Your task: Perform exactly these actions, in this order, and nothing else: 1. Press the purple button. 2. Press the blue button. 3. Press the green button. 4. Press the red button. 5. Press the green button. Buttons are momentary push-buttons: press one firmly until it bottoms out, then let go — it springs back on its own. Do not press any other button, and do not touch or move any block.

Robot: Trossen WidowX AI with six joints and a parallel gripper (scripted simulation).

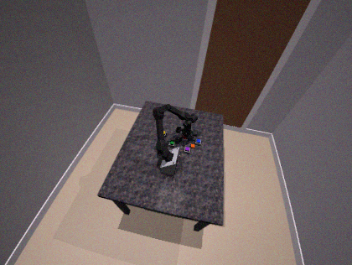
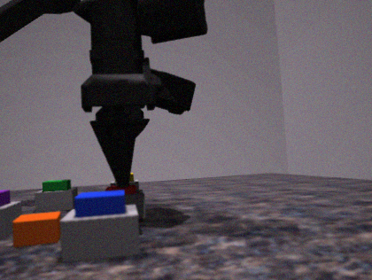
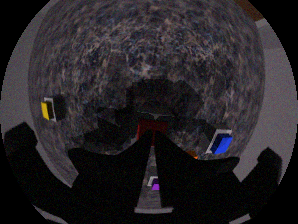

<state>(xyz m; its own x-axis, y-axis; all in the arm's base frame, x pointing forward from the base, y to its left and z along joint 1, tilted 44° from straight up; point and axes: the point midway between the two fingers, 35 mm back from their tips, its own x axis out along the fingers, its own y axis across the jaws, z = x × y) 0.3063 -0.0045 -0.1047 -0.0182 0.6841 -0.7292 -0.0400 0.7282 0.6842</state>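
Now: gripper tip 1 cm above the red button. Round my gripper tip: purple button 13 cm behind, 4 cm to the right; blue button 12 cm to the right, 1 cm behind; orange block 8 cm to the right, 7 cm behind, 2 cm below.
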